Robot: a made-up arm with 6 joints. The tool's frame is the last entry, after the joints.
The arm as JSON. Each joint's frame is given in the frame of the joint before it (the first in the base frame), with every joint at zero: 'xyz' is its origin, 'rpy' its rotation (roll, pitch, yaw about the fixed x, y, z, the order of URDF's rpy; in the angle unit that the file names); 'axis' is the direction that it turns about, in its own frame. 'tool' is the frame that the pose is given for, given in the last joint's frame.
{
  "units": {
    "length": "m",
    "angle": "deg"
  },
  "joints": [
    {
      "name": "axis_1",
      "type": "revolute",
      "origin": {
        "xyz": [
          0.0,
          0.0,
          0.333
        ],
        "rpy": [
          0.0,
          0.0,
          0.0
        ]
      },
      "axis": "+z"
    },
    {
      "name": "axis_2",
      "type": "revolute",
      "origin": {
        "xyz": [
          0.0,
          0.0,
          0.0
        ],
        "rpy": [
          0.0,
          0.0,
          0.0
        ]
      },
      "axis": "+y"
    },
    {
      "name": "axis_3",
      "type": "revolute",
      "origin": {
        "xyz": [
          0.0,
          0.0,
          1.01
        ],
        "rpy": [
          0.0,
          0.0,
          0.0
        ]
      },
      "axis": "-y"
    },
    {
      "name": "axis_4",
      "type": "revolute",
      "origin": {
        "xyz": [
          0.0,
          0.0,
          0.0
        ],
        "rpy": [
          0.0,
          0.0,
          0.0
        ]
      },
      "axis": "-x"
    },
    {
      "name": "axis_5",
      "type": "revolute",
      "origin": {
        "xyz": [
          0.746,
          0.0,
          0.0
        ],
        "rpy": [
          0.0,
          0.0,
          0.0
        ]
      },
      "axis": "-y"
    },
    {
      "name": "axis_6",
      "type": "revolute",
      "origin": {
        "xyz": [
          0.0,
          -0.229,
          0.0
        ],
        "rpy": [
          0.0,
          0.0,
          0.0
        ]
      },
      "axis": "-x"
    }
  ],
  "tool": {
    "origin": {
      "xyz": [
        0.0,
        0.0,
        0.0
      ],
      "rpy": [
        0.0,
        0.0,
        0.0
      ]
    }
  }
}
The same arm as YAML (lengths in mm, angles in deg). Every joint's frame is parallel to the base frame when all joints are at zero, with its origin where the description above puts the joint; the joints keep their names.
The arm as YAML. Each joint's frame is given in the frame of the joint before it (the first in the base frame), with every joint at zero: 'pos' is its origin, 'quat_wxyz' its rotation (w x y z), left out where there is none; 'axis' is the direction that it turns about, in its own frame. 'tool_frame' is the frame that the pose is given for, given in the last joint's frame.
length_unit: mm
angle_unit: deg
joints:
  - joint: axis_1
    pos: [0.0, 0.0, 333.0]
    axis: "+z"
  - joint: axis_2
    pos: [0.0, 0.0, 0.0]
    axis: "+y"
  - joint: axis_3
    pos: [0.0, 0.0, 1010.0]
    axis: "-y"
  - joint: axis_4
    pos: [0.0, 0.0, 0.0]
    axis: "-x"
  - joint: axis_5
    pos: [746.0, 0.0, 0.0]
    axis: "-y"
  - joint: axis_6
    pos: [0.0, -229.0, 0.0]
    axis: "-x"
tool_frame:
  pos: [0.0, 0.0, 0.0]

